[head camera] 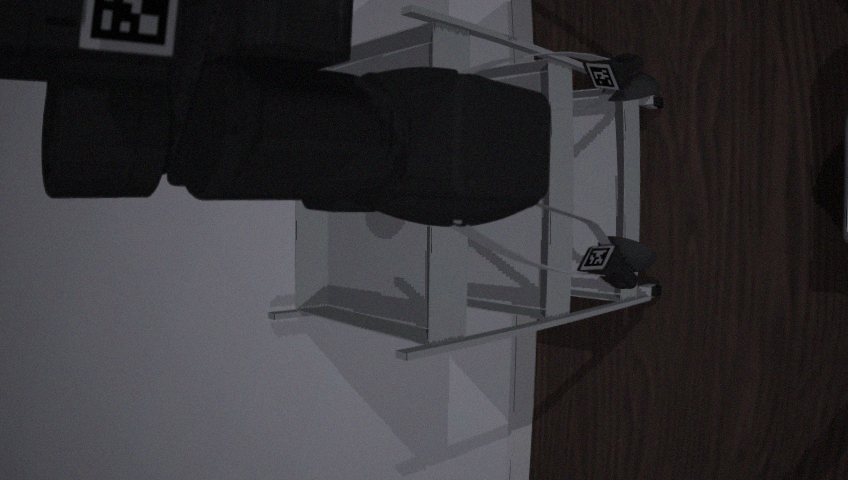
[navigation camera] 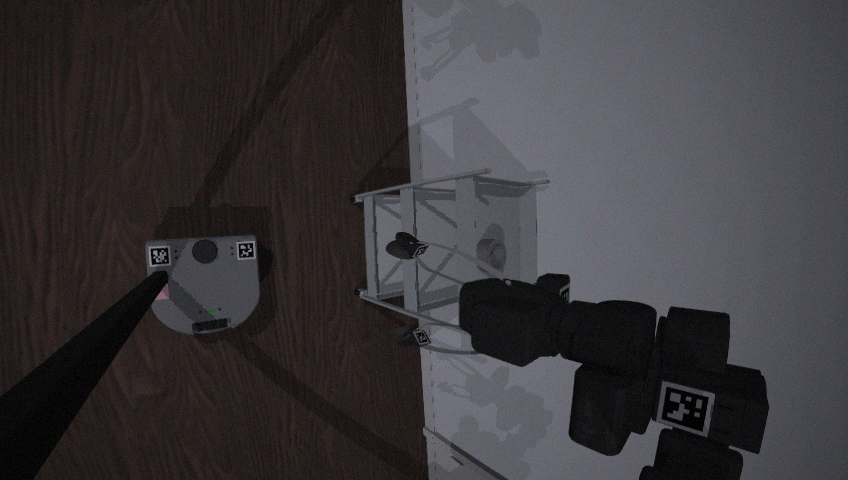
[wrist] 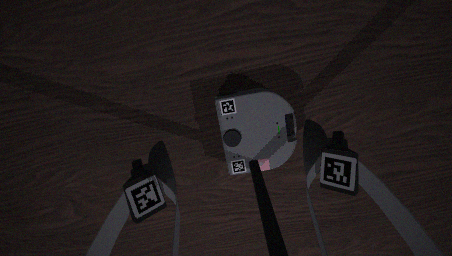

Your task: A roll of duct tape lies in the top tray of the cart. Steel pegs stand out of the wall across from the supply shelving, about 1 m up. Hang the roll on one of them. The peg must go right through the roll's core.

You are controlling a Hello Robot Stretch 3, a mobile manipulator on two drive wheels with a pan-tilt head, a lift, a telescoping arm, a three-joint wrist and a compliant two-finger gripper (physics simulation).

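Places are measured from the robot's base along level axes (x left, y back, z up), in centimetres.
Pixels of known places: gripper, between the fingertips: (head camera: 643, 172) (navigation camera: 393, 288); robot's base, origin of its link: (navigation camera: 204, 250).
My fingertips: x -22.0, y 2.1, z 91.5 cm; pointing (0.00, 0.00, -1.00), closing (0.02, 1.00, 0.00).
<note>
For each thing: its top centre in the pictures, then the offset to it from my fingertips. "*": a spot on its surface instead. Level surfaces: height alone.
- duct tape, centre of its top: (navigation camera: 497, 256) dx -50.8, dy +1.4, dz -20.4 cm
- top tray, a spot on its surface: (head camera: 447, 279) * dx -38.7, dy -12.6, dz -21.6 cm
- pale metal cart, a spot on its surface: (head camera: 559, 178) (navigation camera: 409, 255) * dx -38.8, dy +1.8, dz -47.5 cm
- dark wood floor, height of its surface: dz -91.5 cm
The roll of duct tape (navigation camera: 492, 254) lies in the top tray (head camera: 447, 279) (navigation camera: 465, 220) of the pale metal cart (head camera: 559, 178) (navigation camera: 408, 261). In the head view the wrist and gripper body cover the roll; part of a round shadow shows beside them. My gripper (head camera: 639, 169) (navigation camera: 406, 290) (wrist: 236, 149) is open, with nothing between its fingertips. Its body overlaps the top tray in the head view, and its fingertips reach past the tray's front wall on the robot's side. The exact height above the tray is hard to tell. Pegs do not show in these views.
My round-fronted base (navigation camera: 232, 267) (wrist: 260, 120) stands on the dark wood floor (head camera: 714, 356) (navigation camera: 297, 148) (wrist: 100, 60), apart from the cart. The mast (navigation camera: 89, 350) (wrist: 267, 215) rises from it. A pale wall (head camera: 178, 356) (navigation camera: 684, 148) is behind the cart. Another pale edge shows low in the navigation view.
</note>
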